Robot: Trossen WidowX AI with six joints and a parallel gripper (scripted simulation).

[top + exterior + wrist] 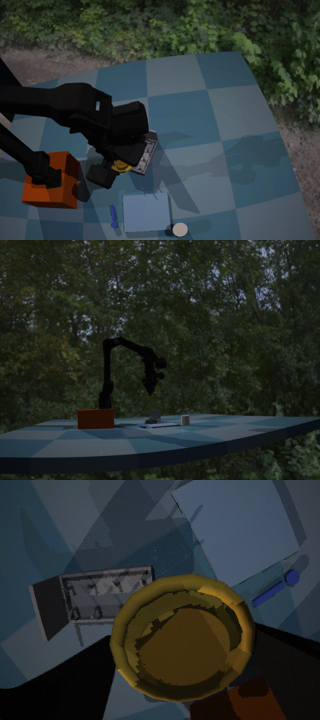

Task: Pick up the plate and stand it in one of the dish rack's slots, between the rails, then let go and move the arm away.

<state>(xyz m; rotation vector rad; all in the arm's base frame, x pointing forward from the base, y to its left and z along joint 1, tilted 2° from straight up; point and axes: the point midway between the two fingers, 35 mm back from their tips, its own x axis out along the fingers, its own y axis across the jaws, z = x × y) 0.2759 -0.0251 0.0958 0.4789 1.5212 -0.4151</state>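
Right now the grey dish rack is 4 cm ahead of my gripper tip, 9 cm to the left of it and 15 cm below it. Round my gripper tip: yellow plate 1 cm above; then blue spoon 10 cm behind, 12 cm to the right, 17 cm below; then pale blue square mat 1 cm ahead, 12 cm to the right, 17 cm below.
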